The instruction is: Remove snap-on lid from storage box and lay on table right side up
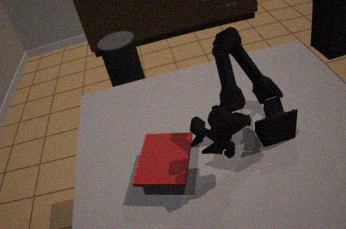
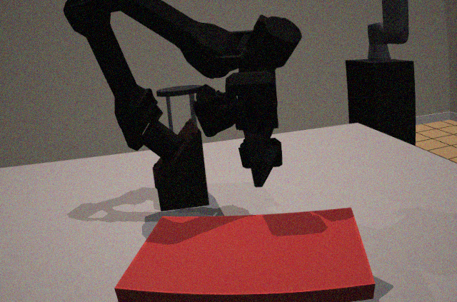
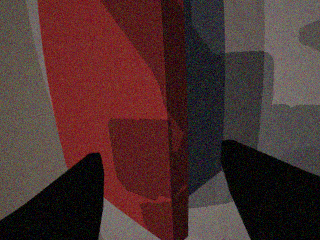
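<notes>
Now: gripper tip 120 mm short of the lid, 50 mm to the left of it and 40 mm above it. The rest, counted from my gripper tip: storage box: 120 mm ahead, 90 mm below, 50 mm to the right.
</notes>
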